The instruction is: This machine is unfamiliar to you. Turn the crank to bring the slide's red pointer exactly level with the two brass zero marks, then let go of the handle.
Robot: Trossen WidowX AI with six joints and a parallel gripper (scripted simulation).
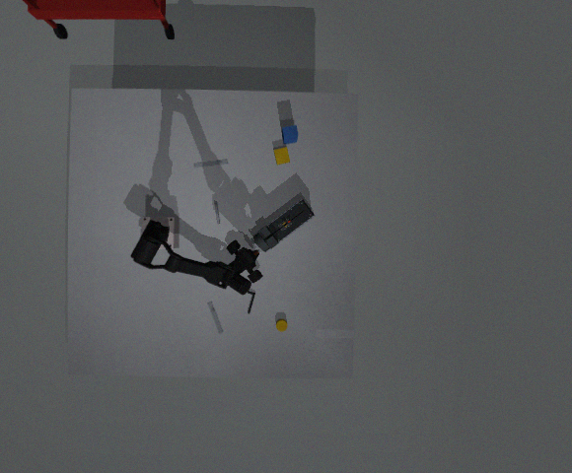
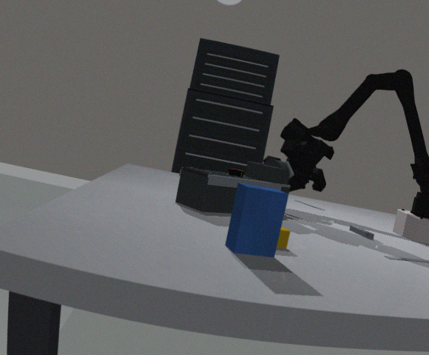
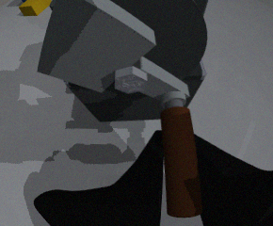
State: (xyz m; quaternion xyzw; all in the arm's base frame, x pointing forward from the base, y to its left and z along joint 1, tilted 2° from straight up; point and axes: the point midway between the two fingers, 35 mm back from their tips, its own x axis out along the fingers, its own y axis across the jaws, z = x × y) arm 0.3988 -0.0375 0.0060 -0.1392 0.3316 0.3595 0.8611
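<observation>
My gripper tip is 30 mm below the brown crank handle, 10 mm to the left of it and 10 mm past it. From my gripper tip the other things lie so: red pointer 150 mm to the left, 110 mm ahead, 40 mm above; then black hex key 210 mm to the right, 40 mm below; then yellow block 440 mm to the left, 40 mm ahead, 30 mm below.
</observation>
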